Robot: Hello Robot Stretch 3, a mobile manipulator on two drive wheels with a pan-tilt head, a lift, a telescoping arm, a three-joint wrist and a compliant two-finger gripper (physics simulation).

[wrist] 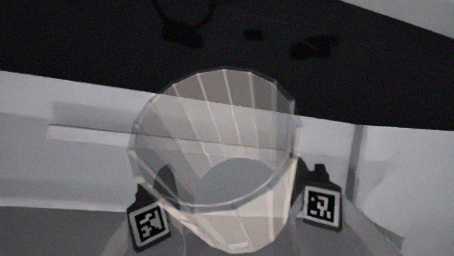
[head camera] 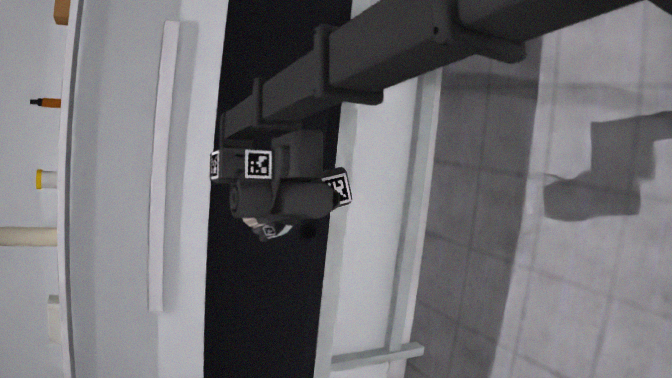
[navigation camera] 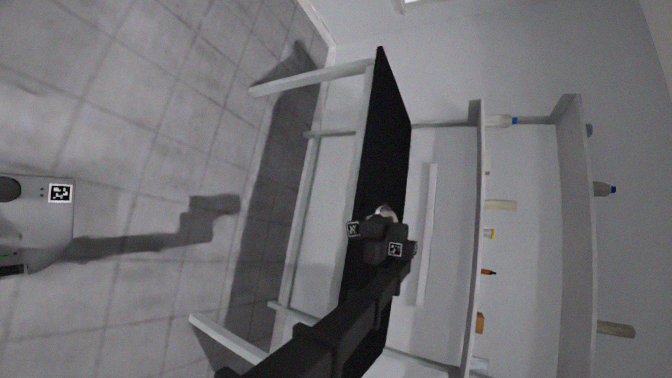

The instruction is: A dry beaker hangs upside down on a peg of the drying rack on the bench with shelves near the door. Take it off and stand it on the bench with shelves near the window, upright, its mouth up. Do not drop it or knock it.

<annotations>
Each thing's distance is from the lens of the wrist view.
gripper (wrist: 231, 178): 18 cm
clear beaker (wrist: 217, 148): 9 cm
</annotations>
